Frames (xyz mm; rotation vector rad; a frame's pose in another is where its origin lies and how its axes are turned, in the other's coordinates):
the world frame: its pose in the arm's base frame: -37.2 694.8 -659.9 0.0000 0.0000 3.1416
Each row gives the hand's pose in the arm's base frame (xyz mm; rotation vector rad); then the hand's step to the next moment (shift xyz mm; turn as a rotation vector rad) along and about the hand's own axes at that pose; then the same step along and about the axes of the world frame.
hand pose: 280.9 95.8 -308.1 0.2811 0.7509 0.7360
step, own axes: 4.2 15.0 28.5 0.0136 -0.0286 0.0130
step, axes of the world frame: -14.6 -14.3 25.2 -0.0304 0.0108 -0.0115
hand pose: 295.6 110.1 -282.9 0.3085 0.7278 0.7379
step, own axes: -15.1 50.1 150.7 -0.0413 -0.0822 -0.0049
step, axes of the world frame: -72.2 -23.7 140.2 -0.0165 0.0874 -0.0239
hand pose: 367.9 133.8 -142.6 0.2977 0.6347 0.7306
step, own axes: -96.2 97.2 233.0 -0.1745 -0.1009 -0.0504
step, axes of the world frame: -41.2 6.3 266.9 0.0783 0.1922 -0.0103
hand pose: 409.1 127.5 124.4 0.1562 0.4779 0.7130
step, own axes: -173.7 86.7 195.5 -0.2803 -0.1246 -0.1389
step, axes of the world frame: 72.7 45.3 261.9 0.1753 0.2819 -0.0565
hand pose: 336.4 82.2 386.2 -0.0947 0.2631 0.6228
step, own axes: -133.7 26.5 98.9 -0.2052 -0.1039 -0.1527
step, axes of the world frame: 98.6 37.5 131.2 0.1318 0.2251 -0.0903
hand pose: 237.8 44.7 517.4 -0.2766 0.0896 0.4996
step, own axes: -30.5 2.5 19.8 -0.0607 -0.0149 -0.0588
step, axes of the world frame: 27.5 6.3 23.0 0.0469 0.0571 -0.0436
